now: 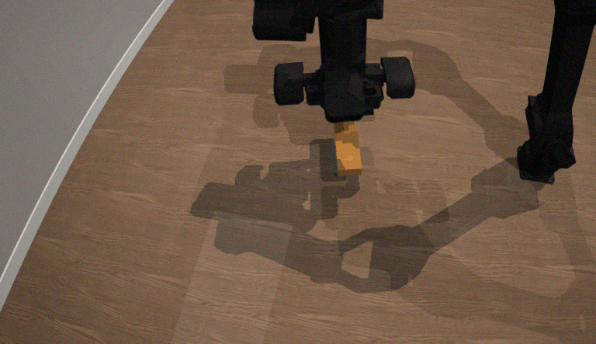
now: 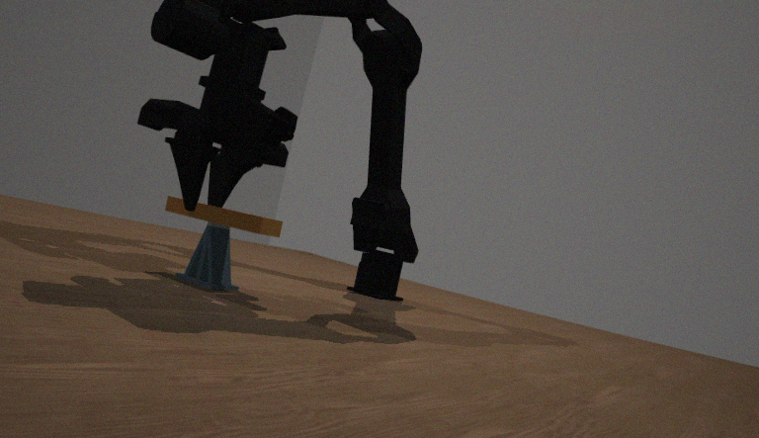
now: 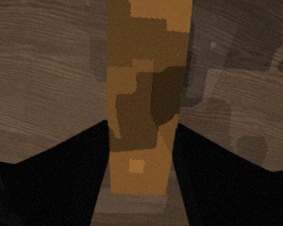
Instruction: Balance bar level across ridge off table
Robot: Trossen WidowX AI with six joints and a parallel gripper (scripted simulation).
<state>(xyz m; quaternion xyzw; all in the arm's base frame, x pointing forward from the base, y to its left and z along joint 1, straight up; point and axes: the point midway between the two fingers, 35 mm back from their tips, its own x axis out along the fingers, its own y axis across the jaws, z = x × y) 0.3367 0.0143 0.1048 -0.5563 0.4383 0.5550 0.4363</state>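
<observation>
The orange bar lies 1 cm behind my gripper tip and 3 cm to the left of it. The rest, counted from my gripper tip: green object (40 cm ahead, 51 cm to the right, 5 cm below).
</observation>
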